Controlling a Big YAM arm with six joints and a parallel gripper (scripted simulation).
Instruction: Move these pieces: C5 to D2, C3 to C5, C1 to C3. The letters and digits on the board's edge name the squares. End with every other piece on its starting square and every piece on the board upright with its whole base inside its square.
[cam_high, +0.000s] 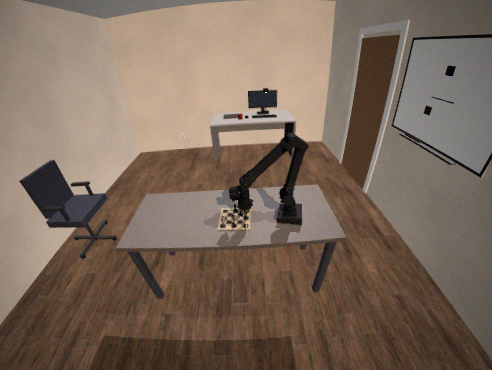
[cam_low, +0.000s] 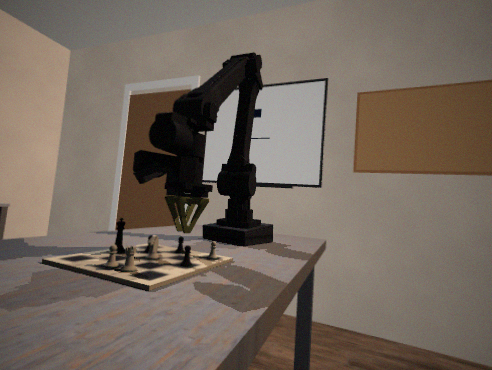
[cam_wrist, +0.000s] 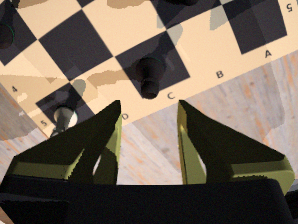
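Right now the white rook is 15 cm ahead of my hand, 5 cm to the left of it and 3 cm below it. From my hand the other things lie so: tall black piece (9 cm ahead, 8 cm to the right, 2 cm below); chessboard (8 cm ahead, 5 cm below).
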